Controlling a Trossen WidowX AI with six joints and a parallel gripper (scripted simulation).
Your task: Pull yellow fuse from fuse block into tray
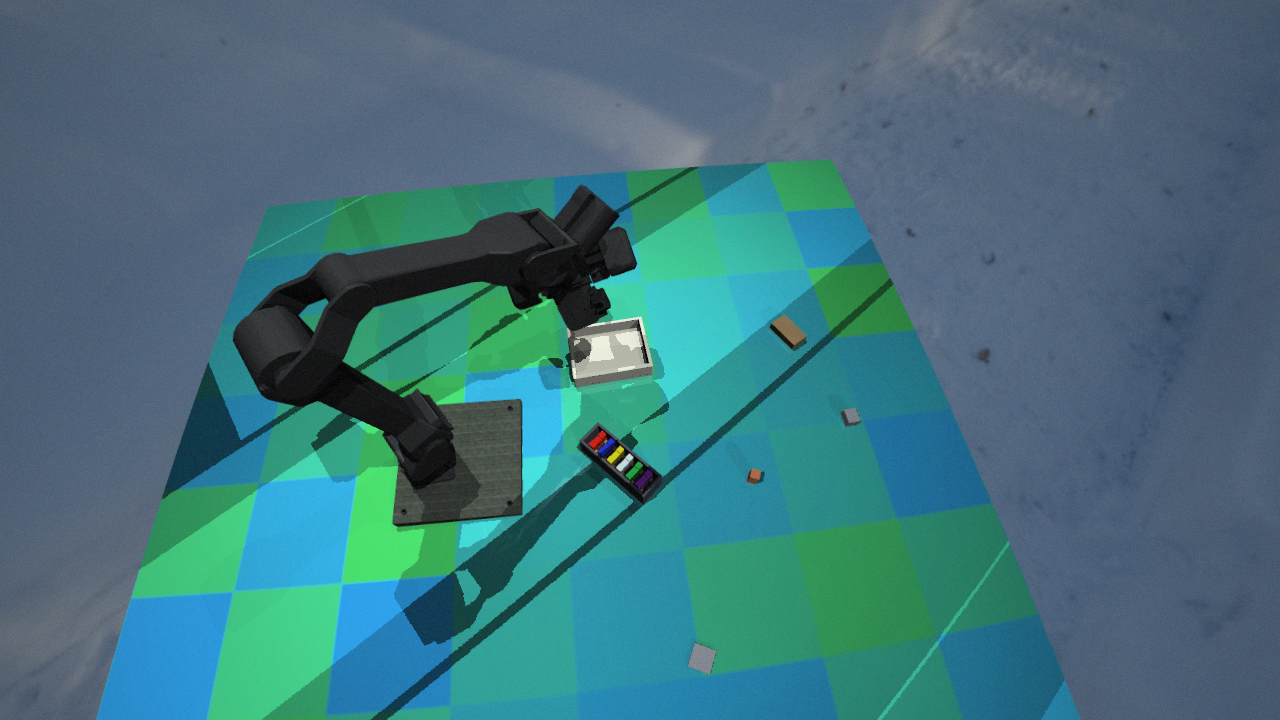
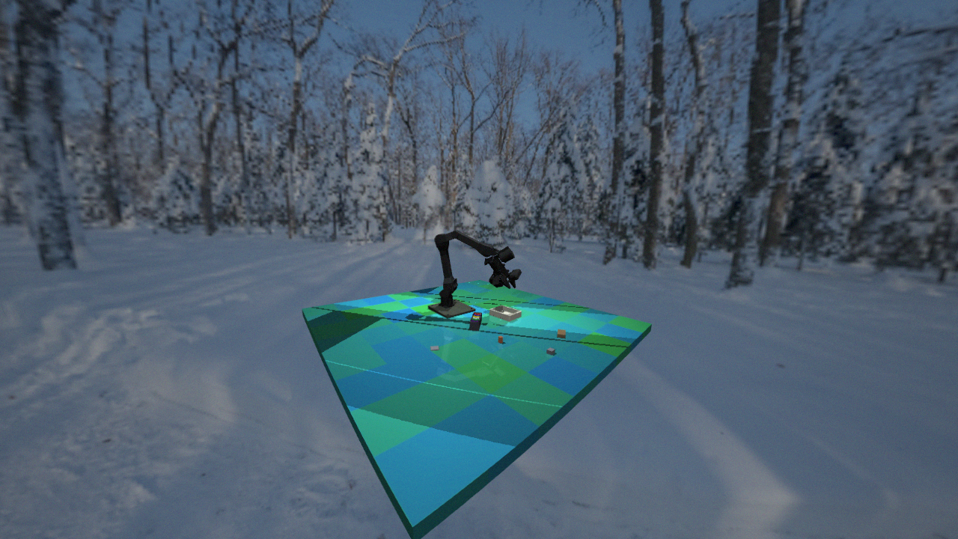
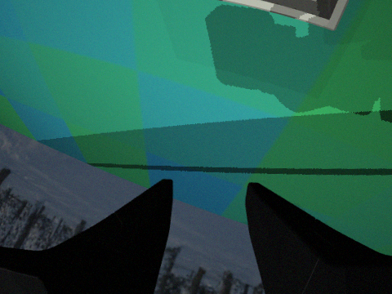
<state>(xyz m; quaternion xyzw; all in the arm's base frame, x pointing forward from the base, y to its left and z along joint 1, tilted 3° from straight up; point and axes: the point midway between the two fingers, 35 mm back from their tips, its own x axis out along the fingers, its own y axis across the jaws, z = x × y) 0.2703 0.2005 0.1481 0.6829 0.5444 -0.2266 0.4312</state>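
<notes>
My gripper tip is 280 mm to the left of the yellow fuse, 100 mm above it and 10 mm past it. From my gripper tip the other things lie so: tray: 130 mm below, 90 mm to the right, 20 mm ahead; then brown block: 340 mm ahead, 120 mm to the right, 120 mm below; then orange cube: 350 mm to the right, 180 mm ahead, 120 mm below.
</notes>
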